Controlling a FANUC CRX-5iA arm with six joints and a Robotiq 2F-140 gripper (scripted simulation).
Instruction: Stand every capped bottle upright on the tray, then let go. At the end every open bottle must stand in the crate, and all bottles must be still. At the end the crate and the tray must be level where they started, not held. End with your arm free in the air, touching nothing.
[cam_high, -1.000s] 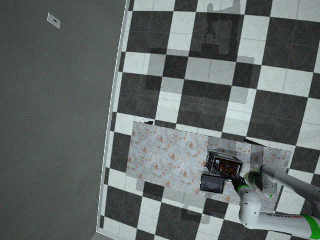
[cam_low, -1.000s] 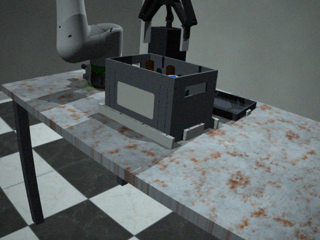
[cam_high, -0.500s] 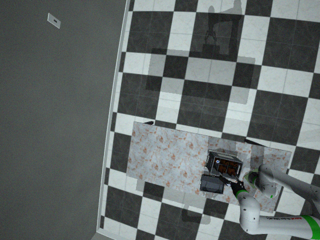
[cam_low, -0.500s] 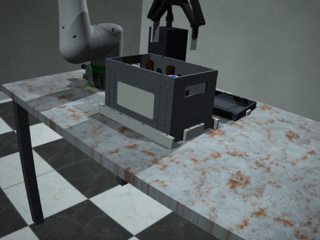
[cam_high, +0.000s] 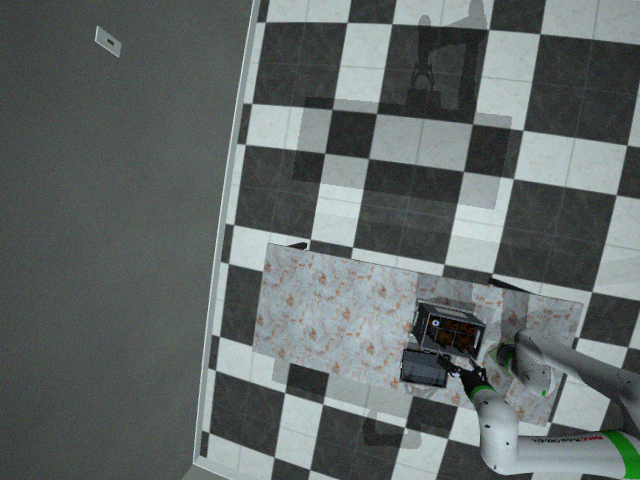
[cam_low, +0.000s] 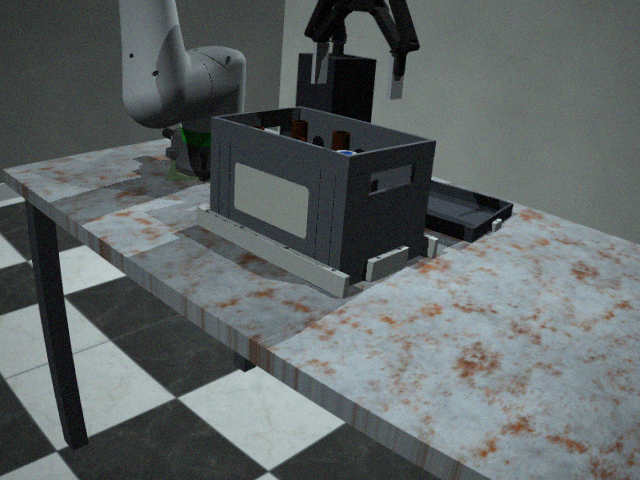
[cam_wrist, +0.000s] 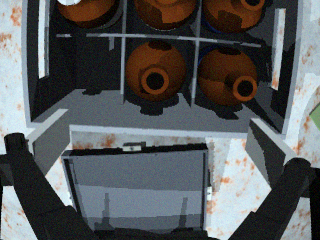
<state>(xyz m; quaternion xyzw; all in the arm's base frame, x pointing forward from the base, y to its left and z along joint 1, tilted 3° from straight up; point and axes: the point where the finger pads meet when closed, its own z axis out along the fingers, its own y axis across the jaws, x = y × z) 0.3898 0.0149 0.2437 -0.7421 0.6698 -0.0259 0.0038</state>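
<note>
My hand is 100 mm short of the capped bottle, 100 mm to the left of it and 150 mm above it. From my hand the other things lie so: dark tray: 10 mm ahead, 210 mm to the left, 220 mm below; then dark grey crate: 10 mm ahead, 70 mm to the right, 150 mm below.
</note>
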